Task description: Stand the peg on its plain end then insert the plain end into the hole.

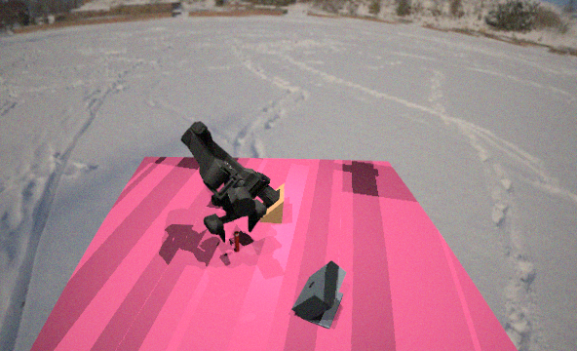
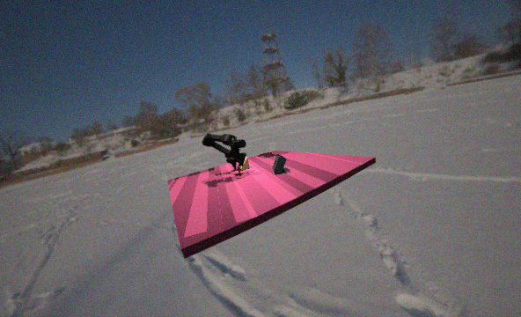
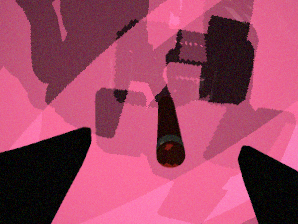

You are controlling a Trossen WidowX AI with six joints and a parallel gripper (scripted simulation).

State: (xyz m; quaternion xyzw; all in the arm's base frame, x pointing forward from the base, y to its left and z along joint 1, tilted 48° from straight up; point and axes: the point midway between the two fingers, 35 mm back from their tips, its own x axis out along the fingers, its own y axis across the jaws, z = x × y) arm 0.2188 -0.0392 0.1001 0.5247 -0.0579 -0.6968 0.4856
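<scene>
My gripper tip is 1 cm above the red peg. The rest, counted from my gripper tip: grey sloped panel: 19 cm ahead, 25 cm to the left.
</scene>
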